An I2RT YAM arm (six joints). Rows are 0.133 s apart.
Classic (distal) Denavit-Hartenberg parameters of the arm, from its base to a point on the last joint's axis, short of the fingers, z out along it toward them. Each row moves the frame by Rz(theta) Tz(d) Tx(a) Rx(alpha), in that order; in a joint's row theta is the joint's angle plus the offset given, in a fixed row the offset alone. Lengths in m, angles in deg.
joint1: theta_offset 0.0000, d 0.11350, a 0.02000, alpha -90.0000
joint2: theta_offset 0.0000, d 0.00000, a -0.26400, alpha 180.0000
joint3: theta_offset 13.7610, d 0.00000, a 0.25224, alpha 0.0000
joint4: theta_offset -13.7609, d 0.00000, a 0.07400, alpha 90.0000
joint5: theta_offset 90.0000, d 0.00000, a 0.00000, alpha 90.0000
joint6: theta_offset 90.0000, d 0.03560, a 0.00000, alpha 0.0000
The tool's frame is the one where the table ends.
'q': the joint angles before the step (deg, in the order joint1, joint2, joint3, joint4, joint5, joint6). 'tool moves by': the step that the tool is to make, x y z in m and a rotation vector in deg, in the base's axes. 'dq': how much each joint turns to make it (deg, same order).
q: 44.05, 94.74, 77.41, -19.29, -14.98, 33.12
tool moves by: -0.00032, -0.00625, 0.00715, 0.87, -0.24, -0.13
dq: -0.72, -1.25, 0.00, -0.46, -0.75, 0.03
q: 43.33, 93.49, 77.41, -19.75, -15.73, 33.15
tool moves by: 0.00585, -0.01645, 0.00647, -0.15, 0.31, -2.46
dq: -2.49, -1.51, 0.00, -1.82, -0.08, 0.06
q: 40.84, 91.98, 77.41, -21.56, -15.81, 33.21
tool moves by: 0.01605, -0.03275, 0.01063, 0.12, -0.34, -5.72
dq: -5.60, -1.92, 0.35, -1.93, 0.17, -0.02
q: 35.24, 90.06, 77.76, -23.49, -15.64, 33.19
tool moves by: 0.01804, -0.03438, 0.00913, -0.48, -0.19, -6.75
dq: -6.12, -0.79, 1.35, -2.24, 0.81, -0.04
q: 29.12, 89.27, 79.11, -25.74, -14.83, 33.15
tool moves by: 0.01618, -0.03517, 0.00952, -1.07, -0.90, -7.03
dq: -6.09, -0.32, 1.81, -1.94, 1.55, -0.57
